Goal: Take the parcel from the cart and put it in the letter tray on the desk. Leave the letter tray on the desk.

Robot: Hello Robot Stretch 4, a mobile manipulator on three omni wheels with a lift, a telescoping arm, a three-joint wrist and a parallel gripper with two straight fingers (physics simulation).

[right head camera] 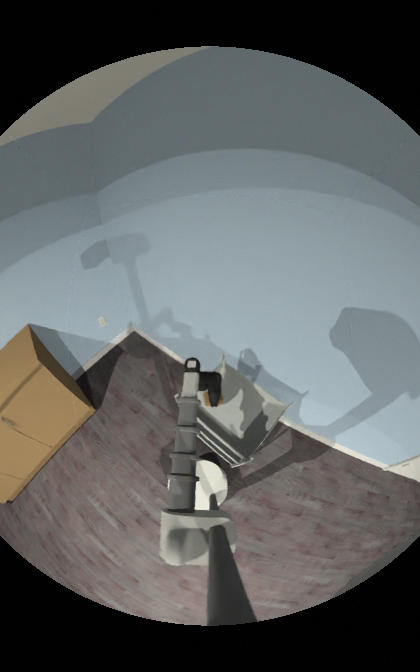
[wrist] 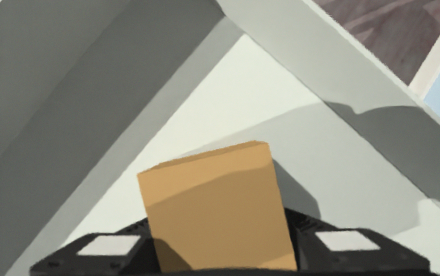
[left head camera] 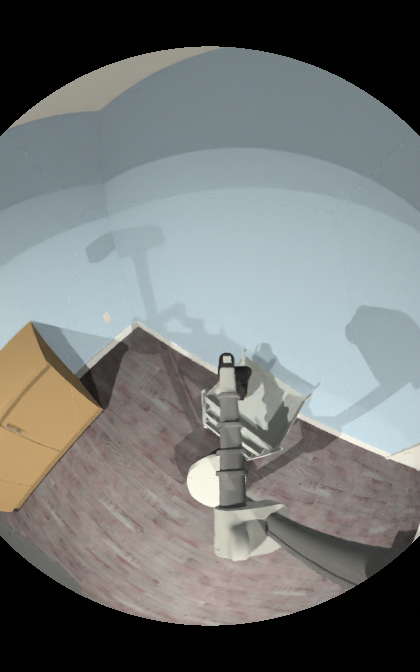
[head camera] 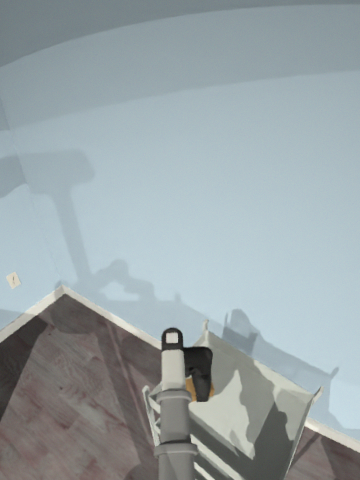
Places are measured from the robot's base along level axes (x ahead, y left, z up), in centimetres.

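Pixels of known places: gripper, fingertip midpoint: (wrist: 226, 226).
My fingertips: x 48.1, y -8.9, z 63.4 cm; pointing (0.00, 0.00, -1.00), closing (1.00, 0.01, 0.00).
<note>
Behind a point stands the place of what it marks.
The parcel, an orange-brown box (wrist: 220, 210) {x 47.8, y -6.4, z 68.5 cm} (head camera: 191, 391) {x 45.9, y -5.8, z 68.5 cm} (right head camera: 206, 398), stands inside the shallow top tray of the pale grey cart (wrist: 350, 55) {x 53.2, y 0.1, z 69.5 cm} (head camera: 225, 406) {x 42.2, y -17.1, z 63.5 cm} (left head camera: 255, 406) (right head camera: 230, 411). My gripper (wrist: 226, 226) {x 48.1, y -8.9, z 63.4 cm} (head camera: 202, 392) {x 48.1, y -8.9, z 63.4 cm} (right head camera: 214, 399) reaches down into the cart with one dark finger at each side of the parcel. In the wrist view both fingers meet its sides, so the gripper is shut on the parcel. The underside of the parcel is hidden. In the head view the gripper hides most of it. The letter tray and the desk do not show.
The cart stands close to the blue wall (head camera: 200, 200) {x 93.3, y -12.3, z 114.7 cm} (left head camera: 240, 260). An orange-brown cabinet (left head camera: 50, 425) (right head camera: 45, 420) stands at the left. A round white object (left head camera: 202, 480) (right head camera: 212, 482) is on the near side of the cart, beside and partly under my arm (left head camera: 231, 440) (right head camera: 184, 445).
</note>
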